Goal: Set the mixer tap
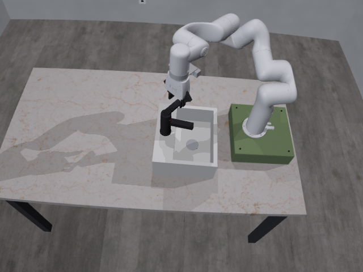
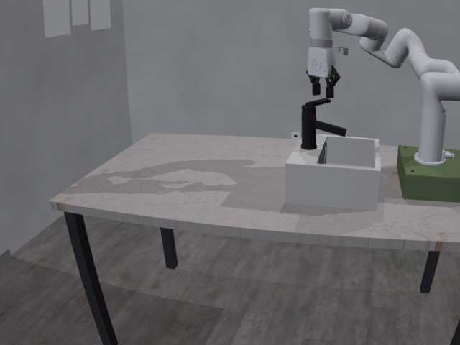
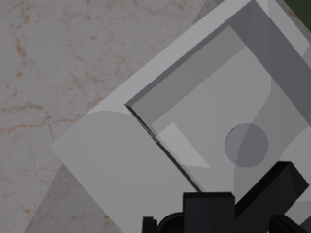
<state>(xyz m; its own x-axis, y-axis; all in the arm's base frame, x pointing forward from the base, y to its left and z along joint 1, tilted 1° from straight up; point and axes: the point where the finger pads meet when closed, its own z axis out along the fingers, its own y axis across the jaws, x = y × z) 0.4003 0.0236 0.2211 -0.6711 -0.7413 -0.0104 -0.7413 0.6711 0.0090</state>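
The lever is 30 mm below my hand, 20 mm to the left of it and 10 mm ahead of it. From my hand the other things lie so: white sink (270 mm below, 70 mm behind, 50 mm to the left).
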